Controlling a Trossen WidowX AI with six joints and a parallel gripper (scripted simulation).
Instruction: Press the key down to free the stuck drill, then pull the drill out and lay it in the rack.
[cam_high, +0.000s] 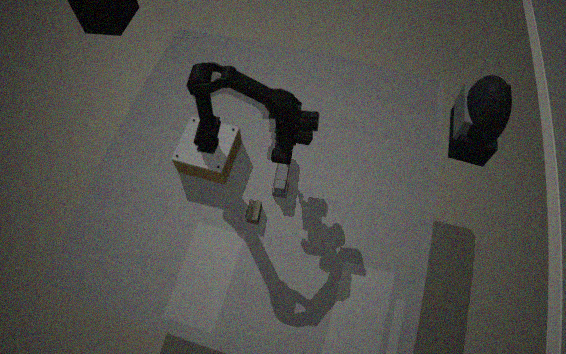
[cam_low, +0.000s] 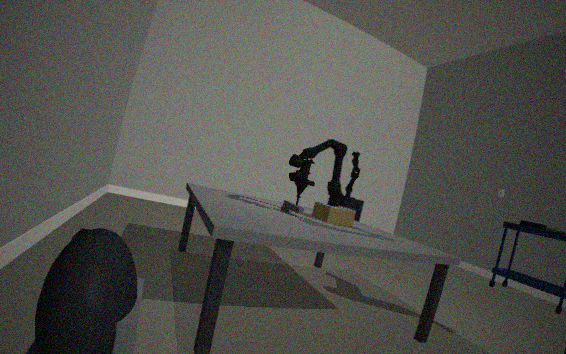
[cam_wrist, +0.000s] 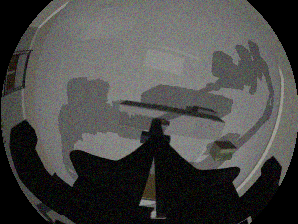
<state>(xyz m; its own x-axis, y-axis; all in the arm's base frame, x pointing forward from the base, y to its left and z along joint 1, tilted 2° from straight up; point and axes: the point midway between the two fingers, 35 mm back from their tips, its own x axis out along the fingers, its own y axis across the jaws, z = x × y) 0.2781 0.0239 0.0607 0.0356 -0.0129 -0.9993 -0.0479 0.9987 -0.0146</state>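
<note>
My gripper tip is 70 mm above the drill and 60 mm to the left of it. Round my gripper tip: rack 210 mm to the right, 100 mm below, 70 mm behind; grey fixture 80 mm below, 40 mm to the right.
</note>
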